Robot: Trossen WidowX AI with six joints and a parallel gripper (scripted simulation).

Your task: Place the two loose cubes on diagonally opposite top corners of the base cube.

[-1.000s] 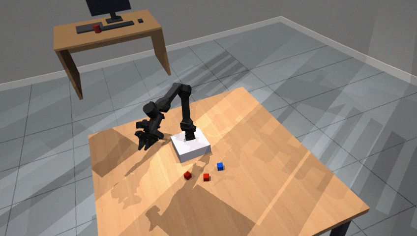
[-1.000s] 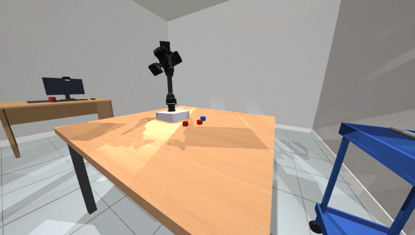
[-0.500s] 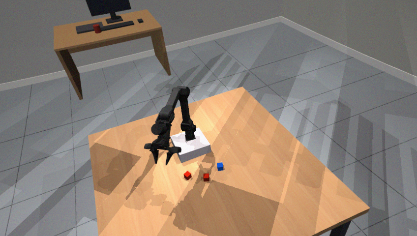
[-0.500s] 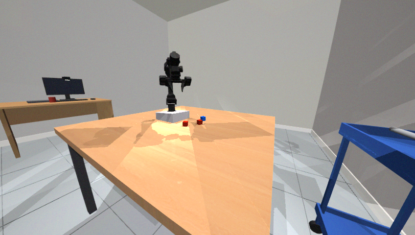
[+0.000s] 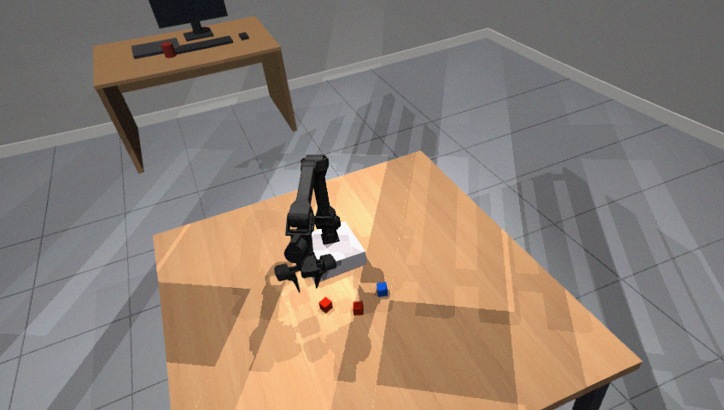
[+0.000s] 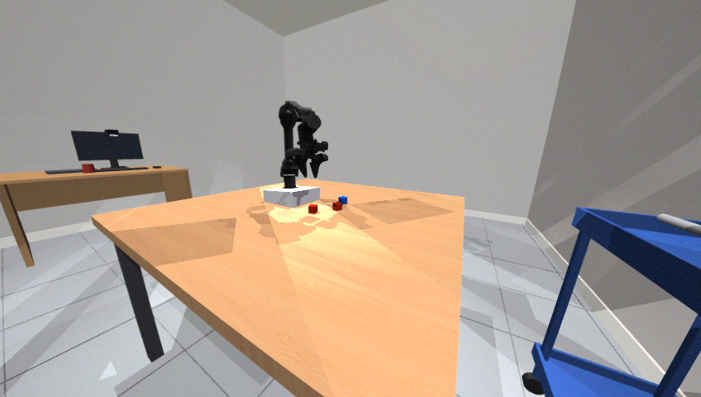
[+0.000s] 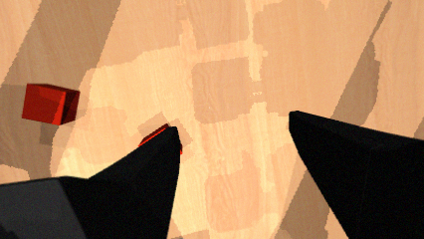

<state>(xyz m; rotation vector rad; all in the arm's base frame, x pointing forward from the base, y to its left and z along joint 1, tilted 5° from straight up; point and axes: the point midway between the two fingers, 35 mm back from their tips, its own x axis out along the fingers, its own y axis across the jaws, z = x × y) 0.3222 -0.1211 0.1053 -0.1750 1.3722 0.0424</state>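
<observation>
Now: gripper tip 50 mm past the blue base cube, 250 mm to the right of it and 150 mm above it. From my gripper tip the other things lie so: red cube 150 mm to the left, 150 mm below.
</observation>
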